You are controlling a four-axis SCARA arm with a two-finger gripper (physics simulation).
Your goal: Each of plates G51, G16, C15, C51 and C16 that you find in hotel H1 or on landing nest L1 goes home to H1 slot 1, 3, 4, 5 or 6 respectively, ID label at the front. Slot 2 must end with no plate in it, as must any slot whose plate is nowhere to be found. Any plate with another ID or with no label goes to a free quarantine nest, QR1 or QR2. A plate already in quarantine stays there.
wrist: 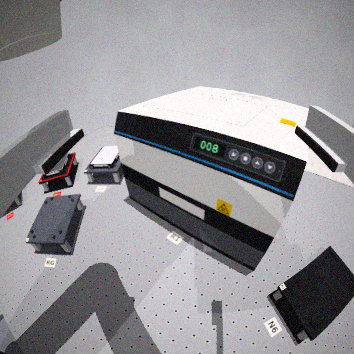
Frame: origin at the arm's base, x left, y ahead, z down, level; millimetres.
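Seen in the pictures: gripper, between the fingertips: (188, 111).
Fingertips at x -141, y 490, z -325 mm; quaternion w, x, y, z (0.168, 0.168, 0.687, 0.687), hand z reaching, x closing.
Observation:
A point is followed by its place in that frame.
My gripper (188, 111) @[x -141, y 490, z -325 mm] is open, with its fingers wide apart at the left and right of the wrist view and no plate between them. A white plate (104, 156) @[x 283, y 700, z -77 mm] lies on a small dark nest (103, 176) @[x 277, y 669, z -18 mm] left of the large device; the nest's tag is too small to read. A red-rimmed nest (71, 167) @[x 457, y 642, z -19 mm] with a red tag stands farther left, partly hidden by the left finger; whether it holds a plate I cannot tell. Part of another nest with a red tag (10, 216) @[x 452, y 332, z -13 mm] shows at the left edge. Hotel H1 does not show. No plate ID is readable.
A large white and black device (212, 172) @[x -118, y 605, z -201 mm] fills the middle, its display reading 008. A dark nest (56, 220) @[x 193, y 444, z -63 mm] tagged RG stands at the left. A black nest (320, 292) @[x -370, y 557, z -63 mm] tagged N6 stands at the lower right. Dark arm-like shadows cross the perforated table (170, 285) @[x -103, y 489, z -13 mm].

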